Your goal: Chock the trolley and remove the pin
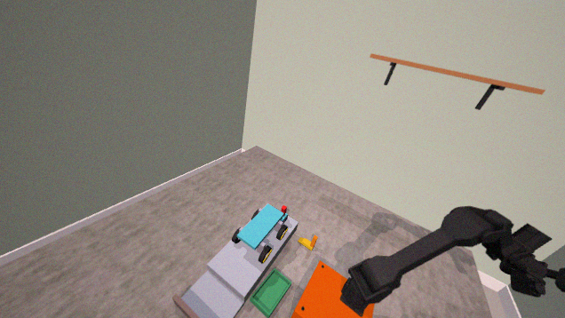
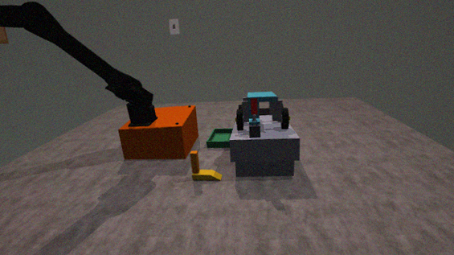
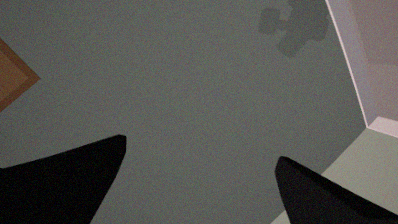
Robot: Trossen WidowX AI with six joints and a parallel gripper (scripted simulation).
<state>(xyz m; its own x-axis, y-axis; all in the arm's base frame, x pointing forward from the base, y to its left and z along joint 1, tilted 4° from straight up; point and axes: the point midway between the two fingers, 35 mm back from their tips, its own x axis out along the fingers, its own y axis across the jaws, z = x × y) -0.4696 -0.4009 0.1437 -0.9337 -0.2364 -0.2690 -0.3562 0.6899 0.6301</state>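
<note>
The yellow chock is 71 cm ahead of my gripper tip, 28 cm to the left of it and 17 cm below it. From my gripper tip the other things lie so: red-headed stop pin (82 cm ahead, 33 cm to the left, 6 cm below); then trolley (83 cm ahead, 44 cm to the left, 8 cm below); then green tray (71 cm ahead, 52 cm to the left, 20 cm below).
</note>
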